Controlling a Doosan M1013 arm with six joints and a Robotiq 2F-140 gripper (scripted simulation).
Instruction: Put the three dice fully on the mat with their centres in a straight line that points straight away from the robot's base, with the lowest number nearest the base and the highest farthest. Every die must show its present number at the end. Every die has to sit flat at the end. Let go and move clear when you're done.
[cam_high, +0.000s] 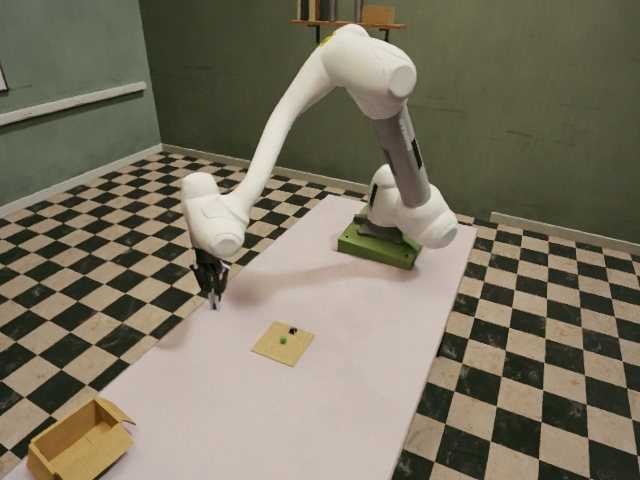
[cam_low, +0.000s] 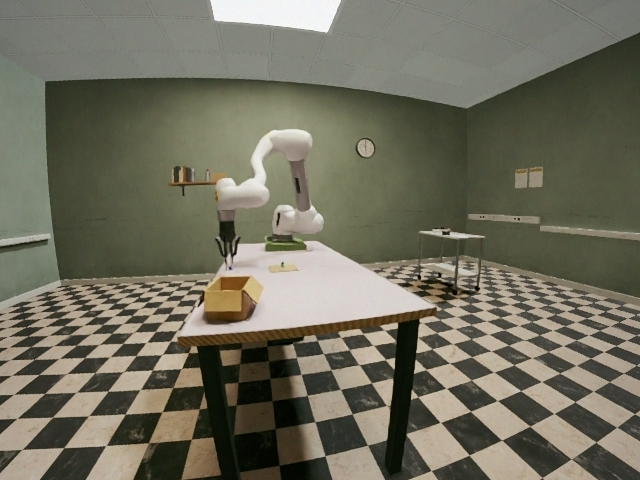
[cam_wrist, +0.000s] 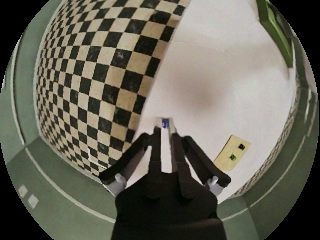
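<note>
My gripper is now 270 mm to the right of the green die, 60 mm short of it and 20 mm above it. Also, from my hand: black die: 280 mm to the left, 20 mm below, 10 mm ahead; blue die: 30 mm below; yellow mat: 270 mm to the left, 60 mm ahead, 30 mm below.
</note>
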